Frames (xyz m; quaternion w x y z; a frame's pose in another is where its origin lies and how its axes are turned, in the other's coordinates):
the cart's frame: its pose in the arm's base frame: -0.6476 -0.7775 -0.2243 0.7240 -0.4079 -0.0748 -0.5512
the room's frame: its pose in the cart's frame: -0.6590 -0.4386 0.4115 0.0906 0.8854 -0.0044 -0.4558
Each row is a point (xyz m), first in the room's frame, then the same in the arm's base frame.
Working: the room's frame: its pose in the arm's base frame: -1.1351 -0.0409 -0.0992 0.1752 0.6358 -0.6840 -0.3119

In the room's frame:
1: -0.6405 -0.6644 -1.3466
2: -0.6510 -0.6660 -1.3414
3: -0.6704 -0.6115 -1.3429
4: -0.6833 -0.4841 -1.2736
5: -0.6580 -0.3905 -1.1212
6: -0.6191 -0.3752 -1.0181
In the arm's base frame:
1: 0.3103 0.3136 0.5718
2: 0.3095 0.3249 0.5685
3: 0.2716 0.3434 0.6081
4: 0.1323 0.3698 0.6413
5: -0.0391 0.3758 0.5847
6: -0.1214 0.3587 0.5118

